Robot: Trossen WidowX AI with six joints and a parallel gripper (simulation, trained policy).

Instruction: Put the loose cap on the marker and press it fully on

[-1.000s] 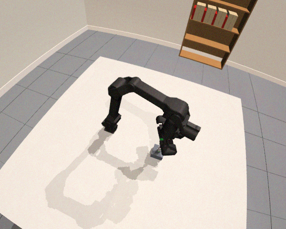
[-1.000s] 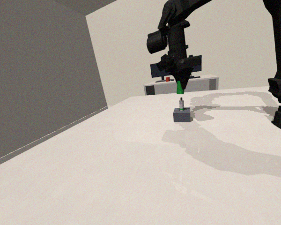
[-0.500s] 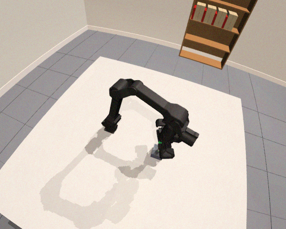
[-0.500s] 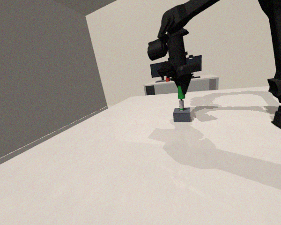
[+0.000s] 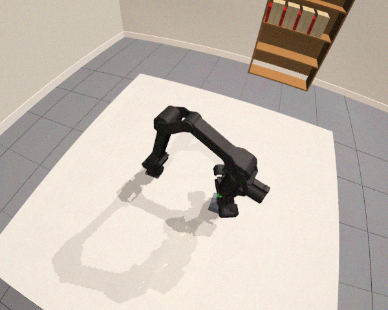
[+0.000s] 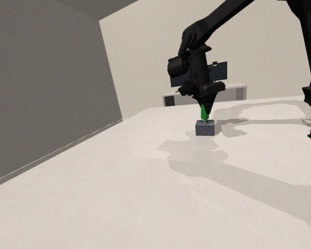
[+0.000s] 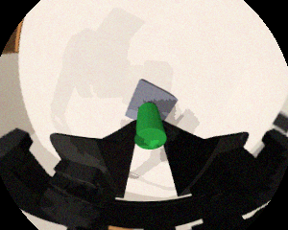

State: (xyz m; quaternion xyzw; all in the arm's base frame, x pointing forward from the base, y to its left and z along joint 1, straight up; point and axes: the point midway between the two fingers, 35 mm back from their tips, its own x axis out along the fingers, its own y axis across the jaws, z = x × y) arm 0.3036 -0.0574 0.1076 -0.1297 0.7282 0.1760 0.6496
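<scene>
Now: the grey holder block 10 mm ahead of my gripper tip and 50 mm below it. Also, from my gripper tip: green cap (10 mm ahead, 10 mm above).
</scene>
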